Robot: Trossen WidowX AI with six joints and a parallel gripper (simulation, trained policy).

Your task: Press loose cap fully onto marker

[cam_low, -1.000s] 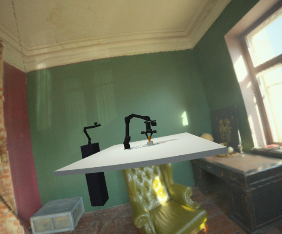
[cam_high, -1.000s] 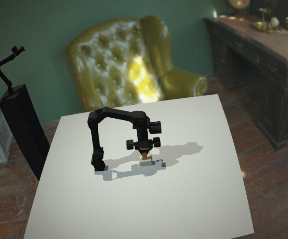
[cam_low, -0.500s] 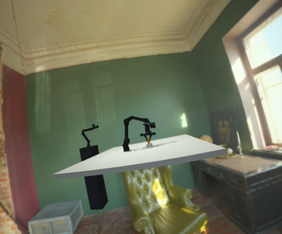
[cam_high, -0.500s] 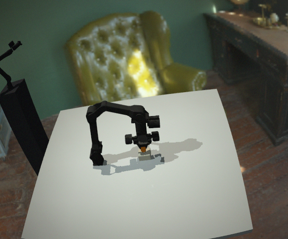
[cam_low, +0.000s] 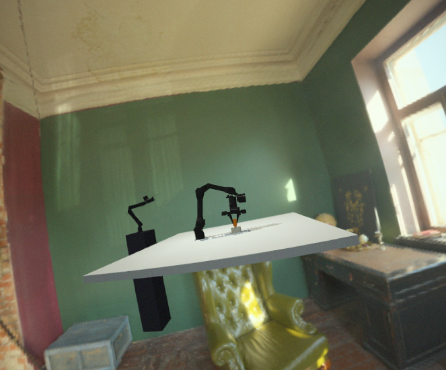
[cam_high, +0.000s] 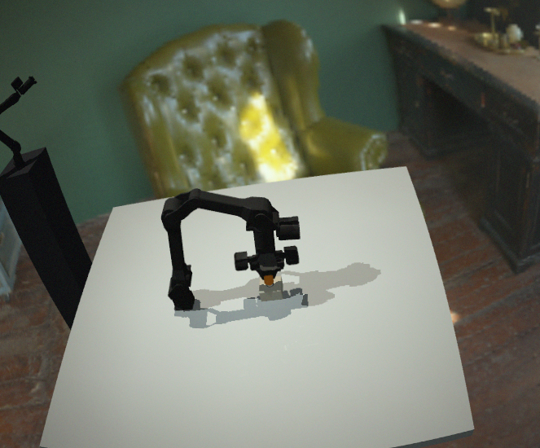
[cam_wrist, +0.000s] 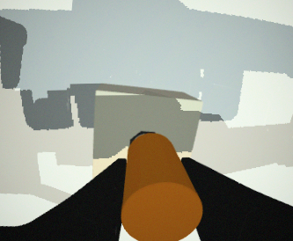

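My gripper tip is 1 cm below the orange cap. From my gripper tip the other things lie so: pale holder block: 5 cm below.
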